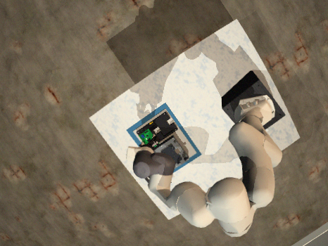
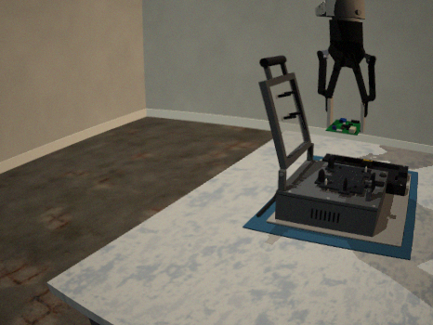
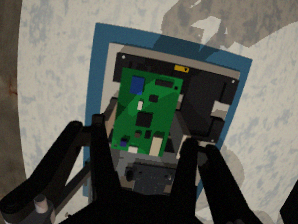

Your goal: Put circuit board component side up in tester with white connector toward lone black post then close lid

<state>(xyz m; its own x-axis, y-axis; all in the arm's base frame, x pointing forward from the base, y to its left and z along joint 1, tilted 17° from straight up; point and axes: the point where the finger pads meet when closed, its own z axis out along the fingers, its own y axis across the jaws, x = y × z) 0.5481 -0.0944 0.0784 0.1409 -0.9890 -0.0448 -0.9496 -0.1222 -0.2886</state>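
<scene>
My hand is 60 mm past the tester nest, 170 mm to the right of it and 70 mm above it. Round my hand: tester lid (60 mm ahead, 180 mm to the left, 40 mm above); then green circuit board (20 mm below).
</scene>
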